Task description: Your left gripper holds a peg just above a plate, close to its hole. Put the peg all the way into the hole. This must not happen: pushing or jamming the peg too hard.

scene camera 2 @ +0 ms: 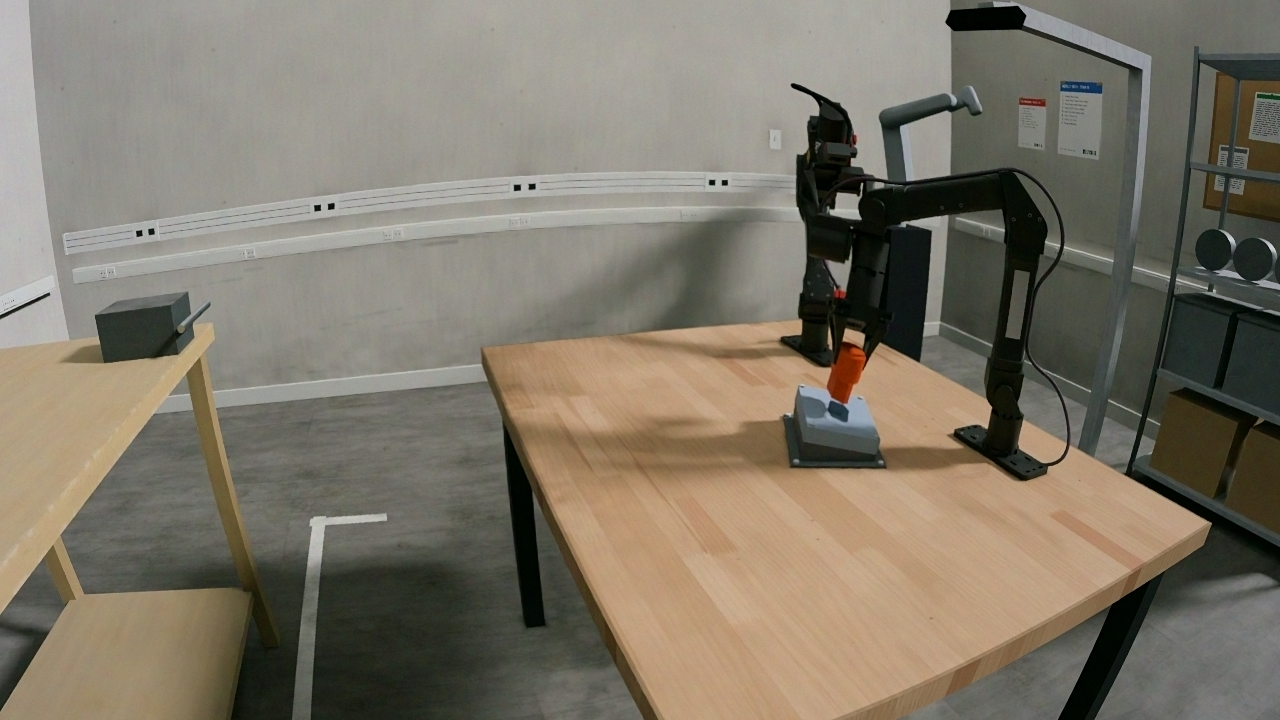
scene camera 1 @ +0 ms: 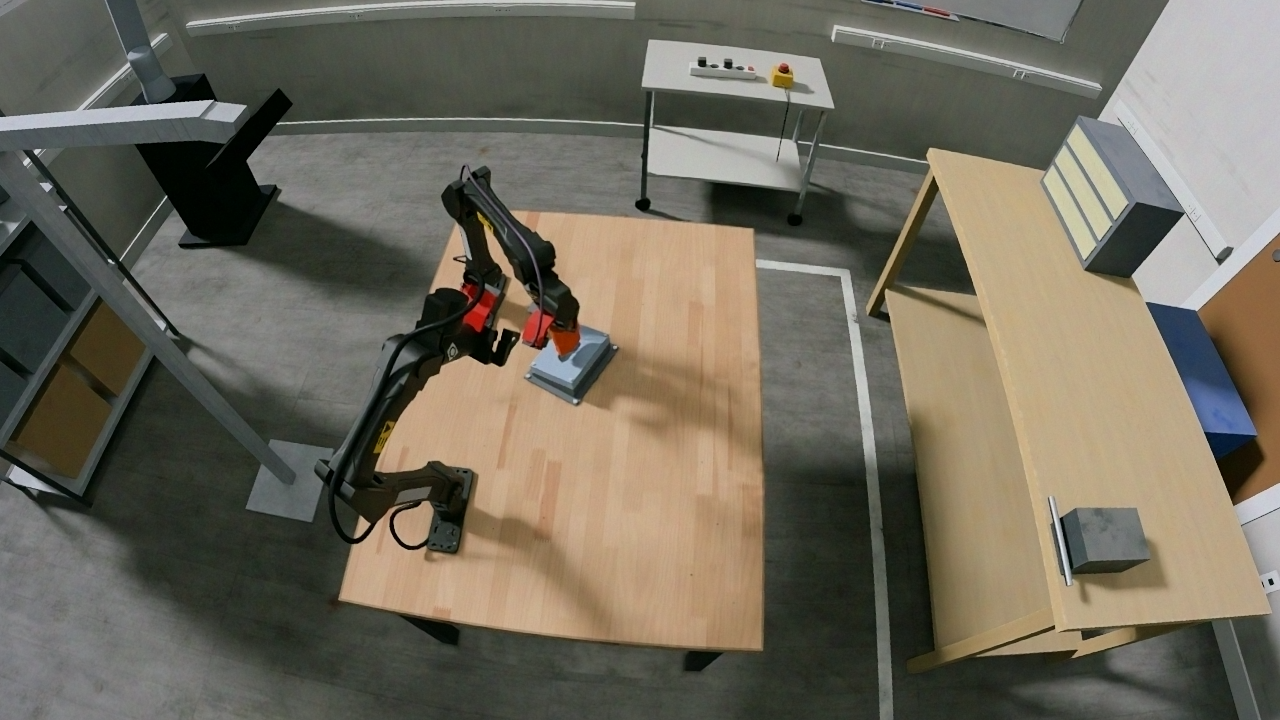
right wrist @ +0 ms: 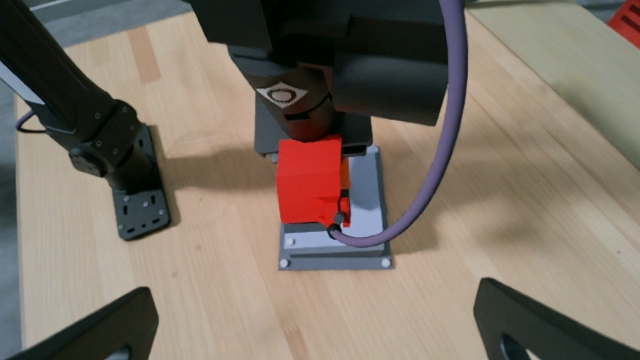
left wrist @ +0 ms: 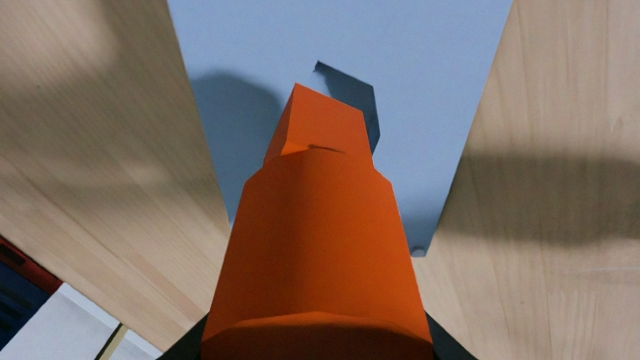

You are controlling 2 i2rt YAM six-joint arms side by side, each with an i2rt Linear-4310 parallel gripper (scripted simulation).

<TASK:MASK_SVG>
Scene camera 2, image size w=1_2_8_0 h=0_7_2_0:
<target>my left gripper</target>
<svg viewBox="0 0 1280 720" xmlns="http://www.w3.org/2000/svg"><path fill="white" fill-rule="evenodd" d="M851 267L846 292L836 290L833 297L828 297L827 306L842 309L841 313L829 311L827 317L832 340L832 364L836 366L848 319L860 321L860 323L864 322L864 324L867 323L863 345L863 353L866 357L863 372L873 352L888 332L889 325L877 323L877 320L893 322L894 313L878 309L884 275L873 272L873 276L870 277L866 276L867 270Z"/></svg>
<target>orange peg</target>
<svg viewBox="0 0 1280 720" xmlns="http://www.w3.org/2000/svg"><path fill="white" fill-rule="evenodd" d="M842 342L836 366L831 364L831 374L826 389L831 399L842 405L848 405L853 386L859 383L866 357L860 347L848 342Z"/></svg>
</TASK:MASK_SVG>
